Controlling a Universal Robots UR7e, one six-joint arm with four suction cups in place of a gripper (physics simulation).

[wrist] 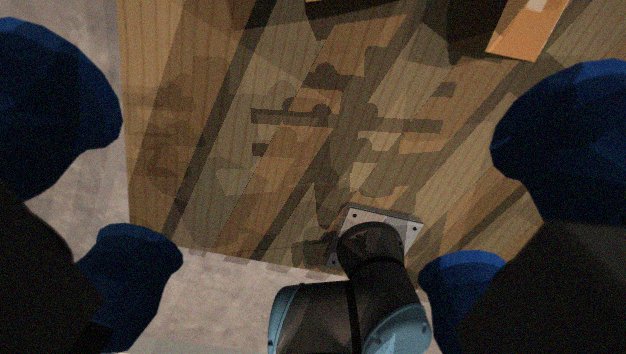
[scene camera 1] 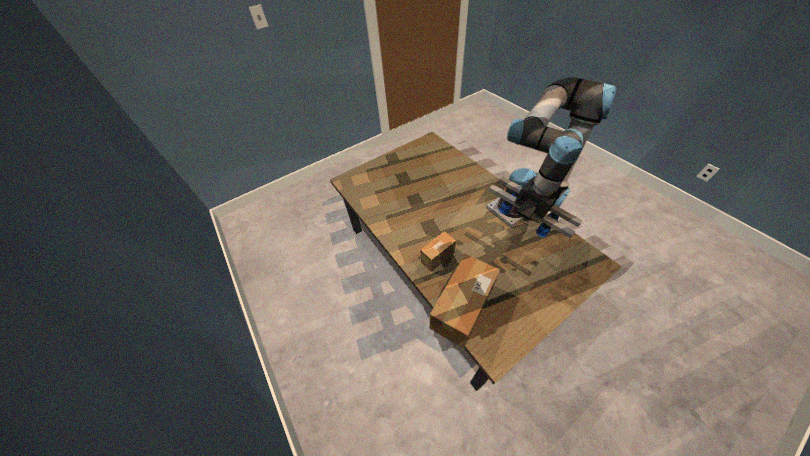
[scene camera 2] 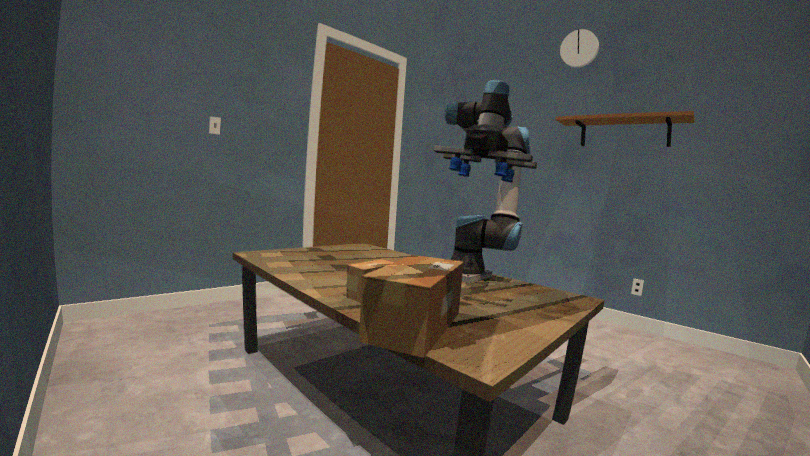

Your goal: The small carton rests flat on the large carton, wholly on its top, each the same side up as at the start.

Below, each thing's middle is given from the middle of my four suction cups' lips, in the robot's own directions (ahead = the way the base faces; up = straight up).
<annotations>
Right now the large carton (scene camera 2: pixel 406 306) is 25 cm ahead of my suction cup, 1 cm to the left of it and 33 cm below it. The rest, counted from my suction cup: small carton (scene camera 1: pixel 442 247): 18 cm ahead, 25 cm to the right, 36 cm below.
</annotations>
